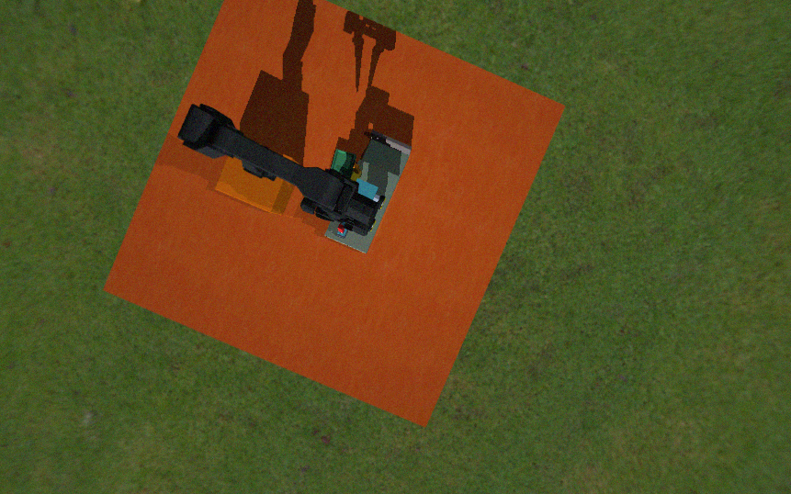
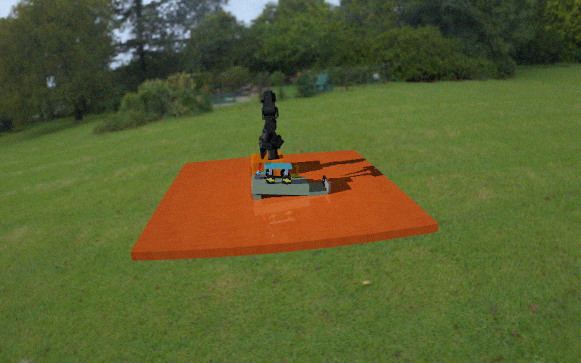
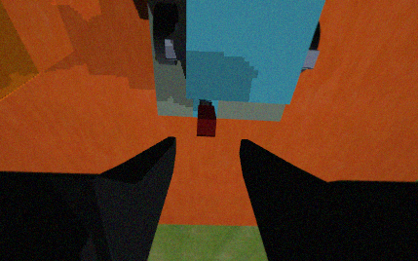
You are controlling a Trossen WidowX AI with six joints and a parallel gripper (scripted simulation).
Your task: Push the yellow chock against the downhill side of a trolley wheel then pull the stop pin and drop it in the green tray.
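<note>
My gripper tip is now 2 cm to the left of the stop pin and 6 cm above it. The rest, counted from my gripper tip: yellow chock (6 cm behind, 15 cm to the left, 11 cm below); blue trolley (1 cm ahead, 8 cm to the left, 8 cm below); grey ramp (1 cm ahead, 8 cm to the left, 15 cm below).
</note>
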